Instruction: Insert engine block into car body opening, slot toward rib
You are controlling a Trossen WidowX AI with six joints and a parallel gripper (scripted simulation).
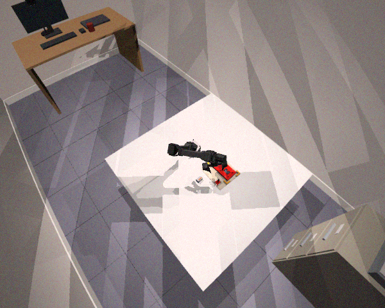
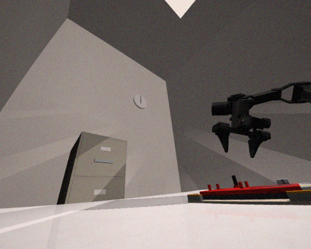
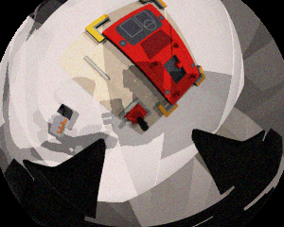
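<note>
My gripper tip is 11 cm to the left of the engine block, 11 cm above it and 7 cm past it.
</note>
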